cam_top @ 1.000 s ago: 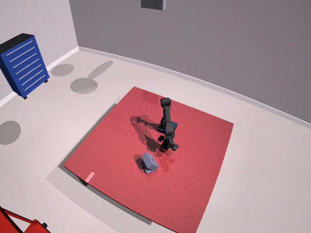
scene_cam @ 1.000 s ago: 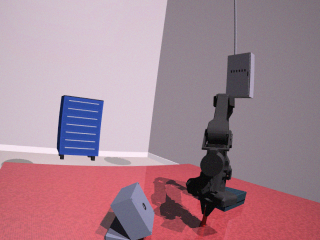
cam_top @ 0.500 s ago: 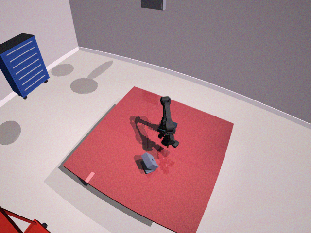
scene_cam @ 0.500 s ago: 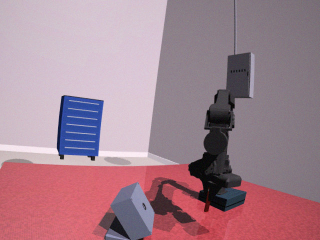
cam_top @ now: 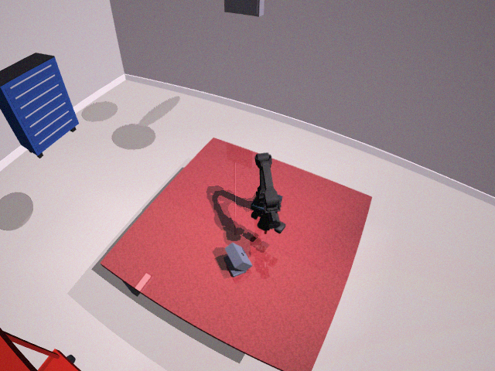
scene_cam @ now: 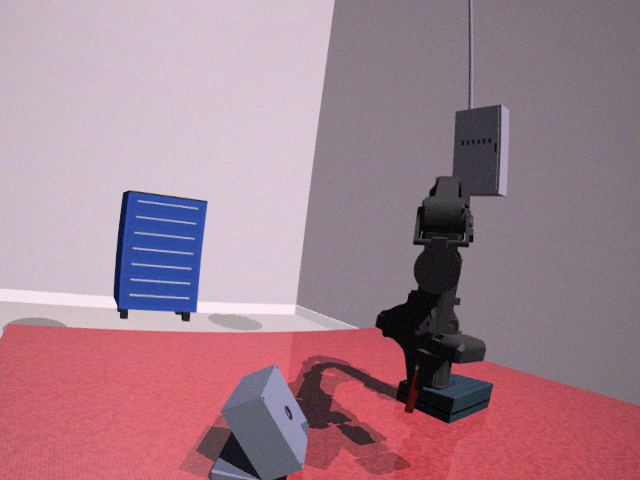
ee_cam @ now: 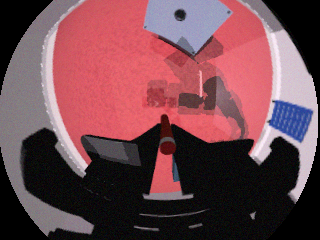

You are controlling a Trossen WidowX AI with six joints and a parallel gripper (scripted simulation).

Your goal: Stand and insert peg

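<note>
The sloped panel is 20 cm ahead of my gripper tip, 9 cm to the right of it and 4 cm below it. Round my gripper tip: red peg 2 cm above.
</note>
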